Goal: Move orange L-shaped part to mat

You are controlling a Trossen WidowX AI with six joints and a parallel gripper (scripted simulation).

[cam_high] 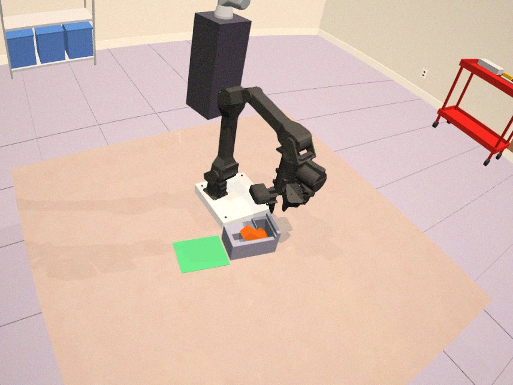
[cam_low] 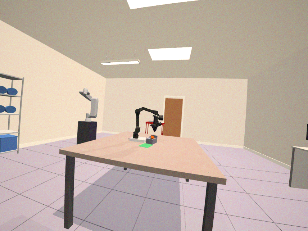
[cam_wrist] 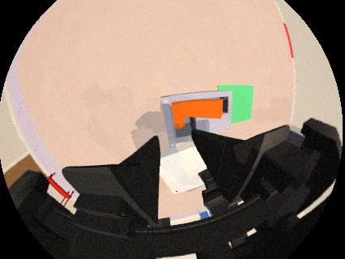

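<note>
Now: gripper tip 20 mm past the orange L-shaped part, 40 mm to the left of it and 100 mm above it. Round my gripper tip: green mat: 90 mm behind, 200 mm to the right, 160 mm below.
</note>
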